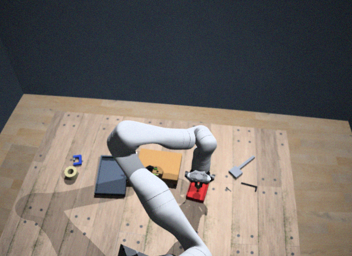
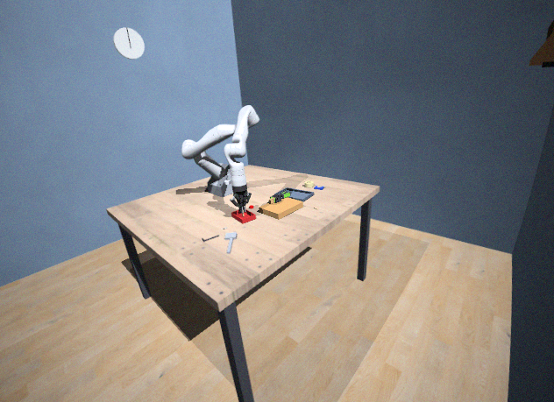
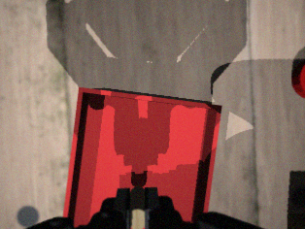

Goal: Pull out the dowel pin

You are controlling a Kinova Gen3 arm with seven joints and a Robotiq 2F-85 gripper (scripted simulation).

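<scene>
The red tray is 40 mm below my hand. The rest, counted from my hand: dowel pin (20 mm below); then wooden block (190 mm to the left, 30 mm ahead, 10 mm below); then red disc (110 mm to the left, 70 mm behind, 40 mm below).
</scene>
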